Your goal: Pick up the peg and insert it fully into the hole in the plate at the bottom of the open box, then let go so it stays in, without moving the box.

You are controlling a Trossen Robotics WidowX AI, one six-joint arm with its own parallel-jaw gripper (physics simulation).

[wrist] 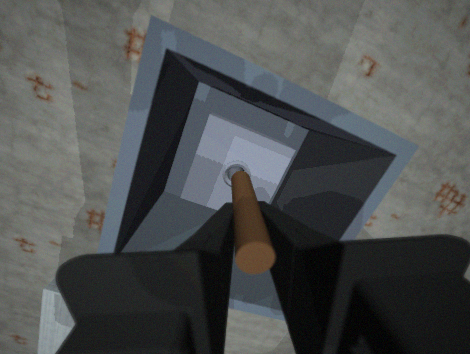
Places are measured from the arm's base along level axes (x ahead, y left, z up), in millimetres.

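Where they show: gripper, fingertip midpoint: (244,209).
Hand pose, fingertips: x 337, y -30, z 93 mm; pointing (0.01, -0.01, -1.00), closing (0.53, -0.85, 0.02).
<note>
Each offset is from my fingertips to the top centre of the thing. "*": to the spot under its first point. Level surfaces: height alone.
An orange-brown round peg @(dx +5, dy +3, dz +45 mm) (248,220) is held between the two black fingers of my gripper (244,209), which is shut on it. The peg's near end faces the camera, and its far end points down into the open box. The blue-grey open box @(* dx +11, dy +73, dz -9 mm) (134,125) lies below the gripper, turned at a slant in the view. At its bottom is a pale square plate @(dx -8, dy -5, dz -86 mm) (265,155) with a round, ringed hole @(* dx -15, dy +0, dz -98 mm) (228,175). The peg's far end overlaps the lower right part of the hole in the view. Whether the tip touches the plate cannot be told.
The box's walls rise on all sides around the plate, and the fingers cover part of its near side. A grey mottled table top @(dz -146 mm) (35,165) with rust-red marks surrounds the box. A pale block-like object (49,320) shows at the lower left, partly behind the left finger.
</note>
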